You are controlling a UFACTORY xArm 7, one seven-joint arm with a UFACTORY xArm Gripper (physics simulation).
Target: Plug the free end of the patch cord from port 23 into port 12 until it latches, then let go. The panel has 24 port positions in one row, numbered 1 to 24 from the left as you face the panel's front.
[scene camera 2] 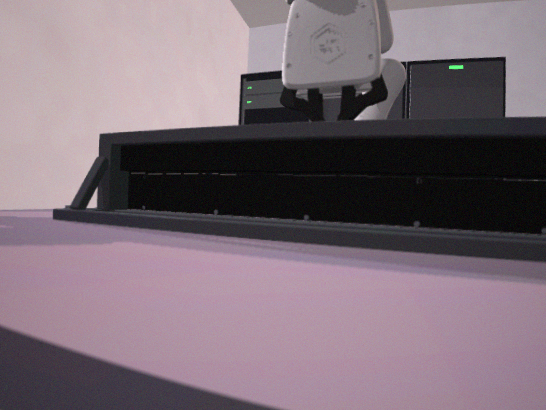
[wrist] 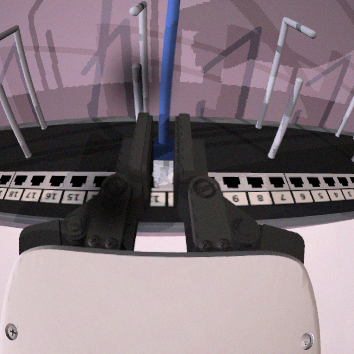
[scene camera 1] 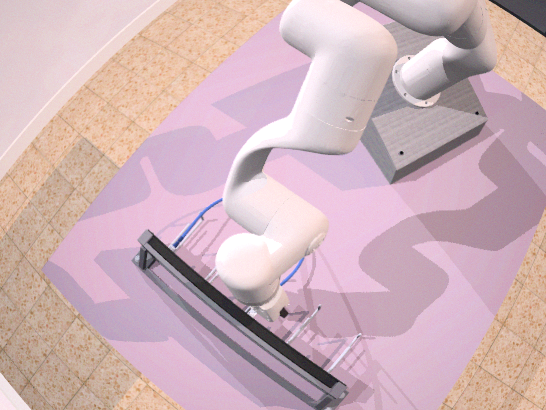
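Seen in the pictures: gripper, fingertip midpoint: (wrist: 163, 133); arm's base, origin of the base link: (scene camera 1: 416, 81).
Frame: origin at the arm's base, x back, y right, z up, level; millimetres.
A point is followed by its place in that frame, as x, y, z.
Note:
My gripper (wrist: 163, 133) @[-571, -69, -58] (scene camera 2: 328, 116) is shut on the dark blue plug (wrist: 162, 149) @[-578, -69, -53] with a clear tip, at the cord's free end. It holds the plug at the row of ports on the patch panel (wrist: 230, 142) @[-604, -124, -95] (scene camera 1: 240, 310) @[-612, -54, -35] (scene camera 2: 450, 128) @[-633, -176, -42]. A partly covered label starting with 1 shows just below the tip; port 12 itself is hidden. Whether the plug is seated or latched cannot be told. The blue patch cord (wrist: 168, 75) @[-538, -69, -62] (scene camera 1: 200, 216) @[-532, 135, -58] runs away from the plug. Its other end (scene camera 1: 178, 242) @[-600, 127, -53] is at the panel's left end in scene camera 1.
White cable guide rods (wrist: 272, 75) @[-549, -150, -117] (wrist: 144, 55) @[-547, -52, -117] (scene camera 1: 345, 351) @[-538, -249, -79] stand out from the panel on both sides of the gripper. Empty ports (wrist: 254, 182) @[-610, -138, -59] (wrist: 78, 181) @[-619, -10, -59] show to either side of the fingers. The arm's base block (scene camera 1: 425, 135) @[-81, -87, -43] stands at upper right in scene camera 1.

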